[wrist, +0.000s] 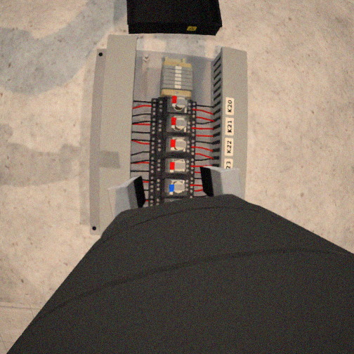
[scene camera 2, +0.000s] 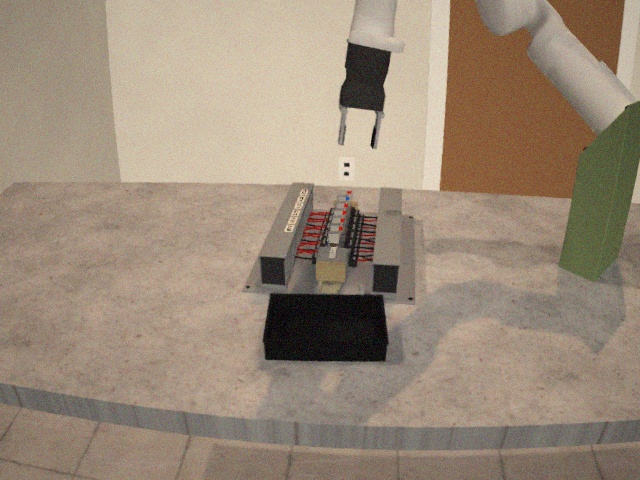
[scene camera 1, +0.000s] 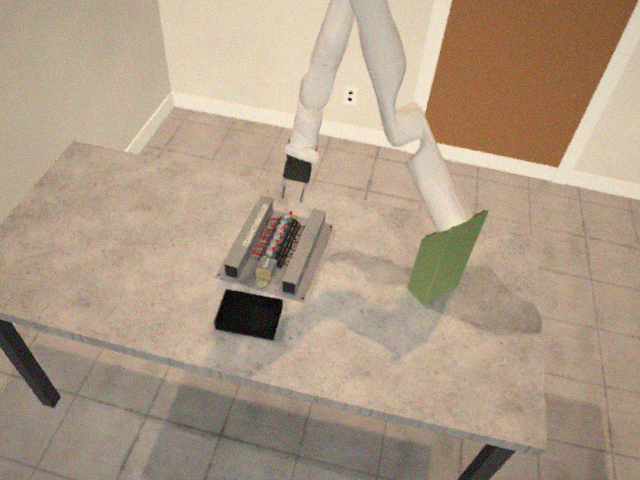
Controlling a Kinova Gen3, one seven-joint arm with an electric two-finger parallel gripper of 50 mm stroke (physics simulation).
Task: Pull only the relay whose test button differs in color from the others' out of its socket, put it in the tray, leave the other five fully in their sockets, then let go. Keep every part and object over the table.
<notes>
I see my gripper and a base plate.
My gripper is seen too in the wrist view and in scene camera 1.
</notes>
